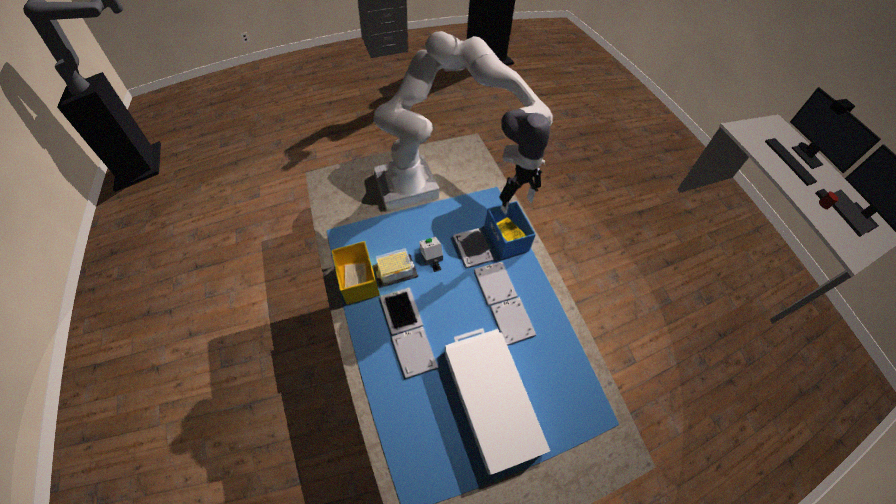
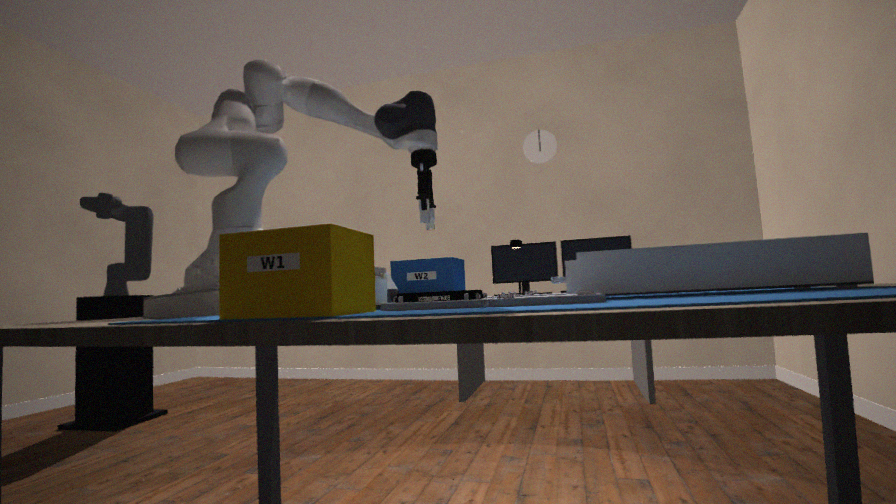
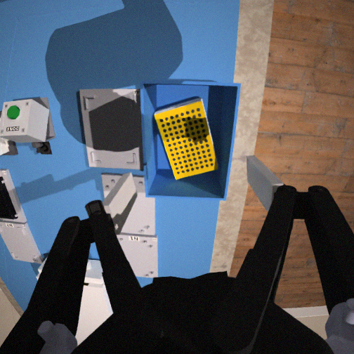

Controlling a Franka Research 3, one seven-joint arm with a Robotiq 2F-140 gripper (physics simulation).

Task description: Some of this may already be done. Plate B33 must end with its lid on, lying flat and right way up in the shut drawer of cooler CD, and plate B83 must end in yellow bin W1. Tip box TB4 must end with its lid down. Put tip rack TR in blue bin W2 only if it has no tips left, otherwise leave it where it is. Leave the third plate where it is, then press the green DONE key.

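My gripper is open and empty above blue bin W2. Tip rack TR, yellow with dark holes, lies inside W2, slightly turned. Yellow bin W1 holds a pale plate; its label is unreadable. Tip box TB4 shows yellow under a seemingly clear cover. Cooler CD appears shut; its inside is hidden. The green DONE key tops a white block.
A grey tray stands beside W2, with flat grey nests beyond it. A dark rectangular item sits in a grey frame between W1 and a flat grey nest. The cooler's handle faces the robot base.
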